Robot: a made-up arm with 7 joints.
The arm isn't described. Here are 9 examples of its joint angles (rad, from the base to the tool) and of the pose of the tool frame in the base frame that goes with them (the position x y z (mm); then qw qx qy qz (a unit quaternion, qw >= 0)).
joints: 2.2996 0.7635 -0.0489 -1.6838 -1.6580 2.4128 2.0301
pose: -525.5 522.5 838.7 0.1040 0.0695 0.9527 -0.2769
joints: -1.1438 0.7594 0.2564 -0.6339 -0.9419 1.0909 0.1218
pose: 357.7 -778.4 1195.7 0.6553 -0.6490 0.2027 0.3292
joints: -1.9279 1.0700 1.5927 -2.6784 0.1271 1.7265 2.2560
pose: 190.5 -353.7 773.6 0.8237 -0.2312 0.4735 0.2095
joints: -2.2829 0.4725 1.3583 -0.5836 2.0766 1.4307 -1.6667
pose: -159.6 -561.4 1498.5 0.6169 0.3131 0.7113 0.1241
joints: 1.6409 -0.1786 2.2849 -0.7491 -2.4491 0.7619 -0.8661
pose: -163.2 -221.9 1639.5 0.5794 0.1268 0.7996 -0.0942
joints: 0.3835 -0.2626 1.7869 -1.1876 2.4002 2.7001 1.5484
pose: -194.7 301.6 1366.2 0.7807 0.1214 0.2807 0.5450
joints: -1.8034 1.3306 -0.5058 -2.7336 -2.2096 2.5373 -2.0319
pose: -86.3 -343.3 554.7 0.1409 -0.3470 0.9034 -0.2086
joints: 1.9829 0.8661 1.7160 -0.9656 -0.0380 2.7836 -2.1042
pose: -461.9 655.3 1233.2 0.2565 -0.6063 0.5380 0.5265
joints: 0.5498 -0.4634 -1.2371 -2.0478 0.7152 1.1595 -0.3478
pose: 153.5 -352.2 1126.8 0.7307 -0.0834 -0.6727 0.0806
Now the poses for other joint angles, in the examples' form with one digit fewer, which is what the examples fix.
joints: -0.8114 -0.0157 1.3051 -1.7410 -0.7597 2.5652 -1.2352
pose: 346 168 1399 0.524 0.138 0.487 -0.685
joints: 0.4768 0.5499 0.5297 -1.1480 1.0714 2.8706 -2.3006
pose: 660 324 1187 0.435 0.128 0.882 -0.131
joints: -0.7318 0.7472 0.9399 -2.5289 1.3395 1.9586 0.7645
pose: 461 -157 751 0.952 0.047 0.274 0.130
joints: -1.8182 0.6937 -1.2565 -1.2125 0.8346 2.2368 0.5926
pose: -464 -447 1302 0.092 -0.616 0.592 -0.512
